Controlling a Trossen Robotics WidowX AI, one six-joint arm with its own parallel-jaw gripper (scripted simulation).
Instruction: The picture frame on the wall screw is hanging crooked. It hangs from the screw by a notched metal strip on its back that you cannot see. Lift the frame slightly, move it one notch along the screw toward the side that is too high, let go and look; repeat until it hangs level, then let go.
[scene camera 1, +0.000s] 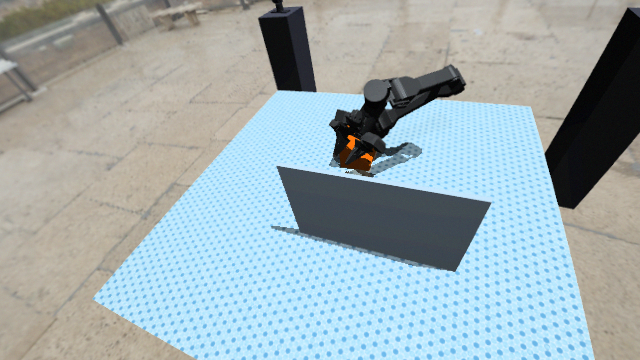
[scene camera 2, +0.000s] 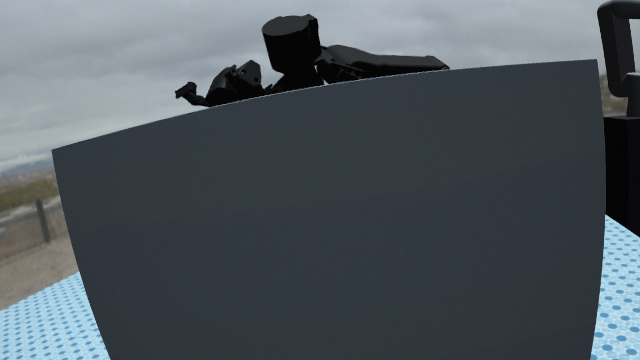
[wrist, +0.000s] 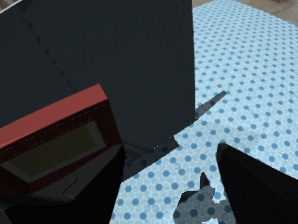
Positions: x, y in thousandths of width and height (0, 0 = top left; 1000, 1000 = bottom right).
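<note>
My gripper (scene camera 1: 530, 446) is in view, and the wrist view shows my gripper (wrist: 572, 676) as well. I can also see a grey wall panel (scene camera 2: 729, 574), and scene camera 1 shows me that same grey wall panel (scene camera 1: 674, 629).
</note>
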